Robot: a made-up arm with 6 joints.
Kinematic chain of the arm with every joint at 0, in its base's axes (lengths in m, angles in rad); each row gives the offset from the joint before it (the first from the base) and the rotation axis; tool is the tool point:
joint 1: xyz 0 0 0.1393 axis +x
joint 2: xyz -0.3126 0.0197 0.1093 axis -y
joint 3: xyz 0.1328 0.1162 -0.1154 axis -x
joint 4: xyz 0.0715 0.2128 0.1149 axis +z
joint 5: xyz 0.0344 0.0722 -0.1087 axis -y
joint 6: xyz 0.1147 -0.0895 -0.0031 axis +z
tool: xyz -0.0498 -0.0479 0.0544
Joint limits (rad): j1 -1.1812..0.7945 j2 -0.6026..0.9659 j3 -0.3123..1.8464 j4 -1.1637..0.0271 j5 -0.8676..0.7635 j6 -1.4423..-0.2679
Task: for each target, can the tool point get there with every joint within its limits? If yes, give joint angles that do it. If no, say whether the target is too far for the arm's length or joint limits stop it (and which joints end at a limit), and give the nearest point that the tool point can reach.
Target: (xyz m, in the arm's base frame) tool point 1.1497 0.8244 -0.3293
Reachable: no: too far | nearest point 0.1210 0.2989 -0.0306 | short by 1.193 m
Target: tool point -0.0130 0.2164 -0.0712
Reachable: yes | joints -0.9316 0.5119 0.8966 -1.0250 0.4825 -1.0111
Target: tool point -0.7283 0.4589 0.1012
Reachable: no: joint limits stop it (at a limit: joint 1, joint 2, joint 4, joint 5, joint 6) | nearest point -0.3126 0.3812 0.0629 | short by 0.425 m
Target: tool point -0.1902 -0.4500 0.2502
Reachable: no: joint limits stop it (at a limit: joint 1, joint 3, joint 4, joint 5, joint 6) | nearest point -0.1975 -0.2954 -0.0505 | short by 0.338 m
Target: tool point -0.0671 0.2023 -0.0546
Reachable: yes | joints -0.6068 -0.0918 0.4294 -0.6745 -0.2353 -0.6173
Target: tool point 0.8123 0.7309 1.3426
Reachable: no: too far | nearest point 0.0376 0.2285 0.5156 | short by 1.240 m
